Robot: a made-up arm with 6 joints.
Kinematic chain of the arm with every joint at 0, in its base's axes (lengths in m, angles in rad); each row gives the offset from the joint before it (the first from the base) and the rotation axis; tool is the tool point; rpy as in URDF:
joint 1: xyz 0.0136 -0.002 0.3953 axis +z
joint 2: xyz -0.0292 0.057 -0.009 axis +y
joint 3: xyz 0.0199 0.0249 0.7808 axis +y
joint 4: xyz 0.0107 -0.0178 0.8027 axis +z
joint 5: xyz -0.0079 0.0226 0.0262 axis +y
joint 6: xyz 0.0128 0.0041 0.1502 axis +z
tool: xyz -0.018 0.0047 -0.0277 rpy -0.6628 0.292 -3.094
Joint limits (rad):
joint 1: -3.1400..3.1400
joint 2: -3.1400..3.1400
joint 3: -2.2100..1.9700
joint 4: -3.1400..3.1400
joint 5: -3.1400..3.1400
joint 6: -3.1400..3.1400
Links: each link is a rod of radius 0.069 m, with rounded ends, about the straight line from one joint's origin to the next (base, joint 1, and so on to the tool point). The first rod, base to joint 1, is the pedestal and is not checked.
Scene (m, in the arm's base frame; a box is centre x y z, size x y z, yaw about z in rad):
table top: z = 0
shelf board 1: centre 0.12 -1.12 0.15 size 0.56 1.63 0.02 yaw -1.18
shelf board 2: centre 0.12 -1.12 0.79 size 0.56 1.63 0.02 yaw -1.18
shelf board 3: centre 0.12 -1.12 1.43 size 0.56 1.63 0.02 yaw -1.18
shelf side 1: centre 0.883 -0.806 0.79 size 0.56 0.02 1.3 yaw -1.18
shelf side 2: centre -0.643 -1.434 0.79 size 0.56 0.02 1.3 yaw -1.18
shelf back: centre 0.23 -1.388 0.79 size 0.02 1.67 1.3 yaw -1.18
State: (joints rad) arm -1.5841 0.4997 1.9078 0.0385 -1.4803 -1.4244
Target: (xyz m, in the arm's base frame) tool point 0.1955 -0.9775 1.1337
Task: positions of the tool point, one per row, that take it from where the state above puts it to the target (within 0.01 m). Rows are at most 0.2 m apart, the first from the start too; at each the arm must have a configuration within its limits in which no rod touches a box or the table.
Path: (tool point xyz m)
1: 0.0104 -1.0113 0.5456
2: -0.0802 -0.9845 0.5809
3: -0.1666 -0.9476 0.6134
4: -0.2477 -0.9018 0.6433
5: -0.3225 -0.8486 0.6706
6: -0.3905 -0.7890 0.6956
7: -0.3506 -0.8223 0.7541
8: -0.3076 -0.8504 0.8145
9: -0.2622 -0.8726 0.8767
10: -0.2155 -0.8881 0.9400
11: -0.1682 -0.8964 1.0043
12: -0.1212 -0.8970 1.0686
13: 0.0296 -0.9516 1.1021
14: 0.1955 -0.9775 1.1337

